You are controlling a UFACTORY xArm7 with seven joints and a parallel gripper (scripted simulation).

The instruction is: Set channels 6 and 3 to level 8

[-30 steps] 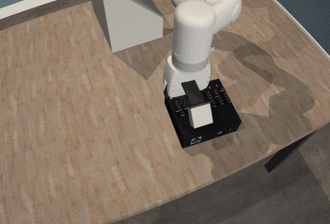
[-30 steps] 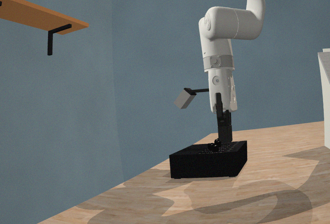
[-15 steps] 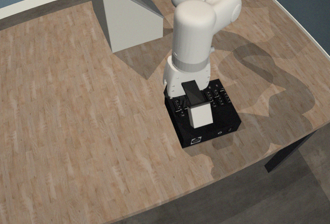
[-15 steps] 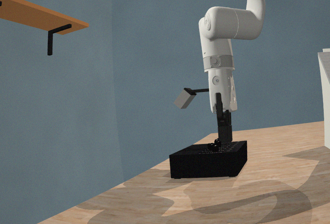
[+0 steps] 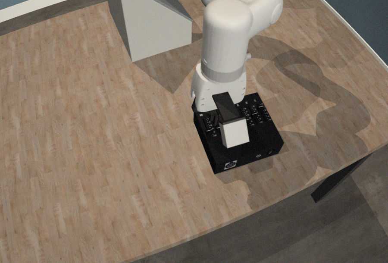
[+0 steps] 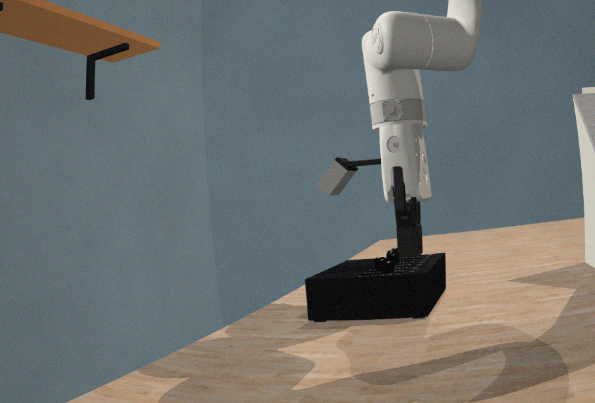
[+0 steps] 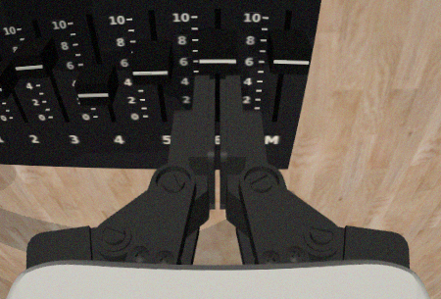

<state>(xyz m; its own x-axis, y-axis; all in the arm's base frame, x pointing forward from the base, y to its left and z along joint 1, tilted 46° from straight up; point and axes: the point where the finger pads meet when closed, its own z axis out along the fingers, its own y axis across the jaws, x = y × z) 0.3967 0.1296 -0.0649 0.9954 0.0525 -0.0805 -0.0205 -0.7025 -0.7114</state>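
My hand is 30 mm short of the channel 6 fader cap and 10 mm above it. Also, from my hand: channel 3 fader cap: 30 mm ahead, 70 mm to the left, 10 mm below; master fader cap: 30 mm ahead, 20 mm to the right, 10 mm below; channel 5 fader cap: 20 mm ahead, 20 mm to the left, 10 mm below.
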